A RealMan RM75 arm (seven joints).
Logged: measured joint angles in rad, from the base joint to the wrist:
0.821 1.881 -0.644 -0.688 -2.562 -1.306 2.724
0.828 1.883 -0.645 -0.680 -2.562 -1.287 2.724
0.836 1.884 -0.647 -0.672 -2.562 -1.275 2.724
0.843 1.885 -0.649 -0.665 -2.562 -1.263 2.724
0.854 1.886 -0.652 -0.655 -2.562 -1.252 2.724
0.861 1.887 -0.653 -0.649 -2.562 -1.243 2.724
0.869 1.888 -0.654 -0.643 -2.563 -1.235 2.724
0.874 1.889 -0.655 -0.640 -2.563 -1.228 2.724
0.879 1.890 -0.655 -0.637 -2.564 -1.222 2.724
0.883 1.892 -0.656 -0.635 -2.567 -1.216 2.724
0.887 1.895 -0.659 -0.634 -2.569 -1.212 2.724
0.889 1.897 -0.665 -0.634 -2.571 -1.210 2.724
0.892 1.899 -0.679 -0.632 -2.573 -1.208 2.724
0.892 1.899 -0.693 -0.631 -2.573 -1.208 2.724
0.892 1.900 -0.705 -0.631 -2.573 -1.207 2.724
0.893 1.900 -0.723 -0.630 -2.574 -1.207 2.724
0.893 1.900 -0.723 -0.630 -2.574 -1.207 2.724
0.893 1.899 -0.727 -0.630 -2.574 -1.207 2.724
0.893 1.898 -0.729 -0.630 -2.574 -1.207 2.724
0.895 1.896 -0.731 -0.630 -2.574 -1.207 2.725
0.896 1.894 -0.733 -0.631 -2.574 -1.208 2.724
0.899 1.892 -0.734 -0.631 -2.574 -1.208 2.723
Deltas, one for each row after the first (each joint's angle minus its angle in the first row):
0.007 0.002 -0.001 0.008 0.000 0.019 0.000
0.015 0.003 -0.003 0.016 0.000 0.031 0.000
0.022 0.004 -0.005 0.023 0.000 0.043 0.000
0.033 0.005 -0.008 0.033 0.000 0.054 0.000
0.040 0.006 -0.009 0.039 0.000 0.063 0.000
0.048 0.007 -0.010 0.045 -0.001 0.071 0.000
0.053 0.008 -0.011 0.048 -0.001 0.078 0.000
0.058 0.009 -0.011 0.051 -0.002 0.084 0.000
0.062 0.011 -0.012 0.053 -0.005 0.090 0.000
0.066 0.014 -0.015 0.054 -0.007 0.094 0.000
0.068 0.016 -0.021 0.054 -0.009 0.096 0.000
0.071 0.018 -0.035 0.056 -0.011 0.098 0.000
0.071 0.018 -0.049 0.057 -0.011 0.098 0.000
0.071 0.019 -0.061 0.057 -0.011 0.099 0.000
0.072 0.019 -0.079 0.058 -0.012 0.099 0.000
0.072 0.019 -0.079 0.058 -0.012 0.099 0.000
0.072 0.018 -0.083 0.058 -0.012 0.099 0.000
0.072 0.017 -0.085 0.058 -0.012 0.099 0.000
0.074 0.015 -0.087 0.058 -0.012 0.099 0.001
0.075 0.013 -0.089 0.057 -0.012 0.098 0.000
0.078 0.011 -0.090 0.057 -0.012 0.098 -0.001

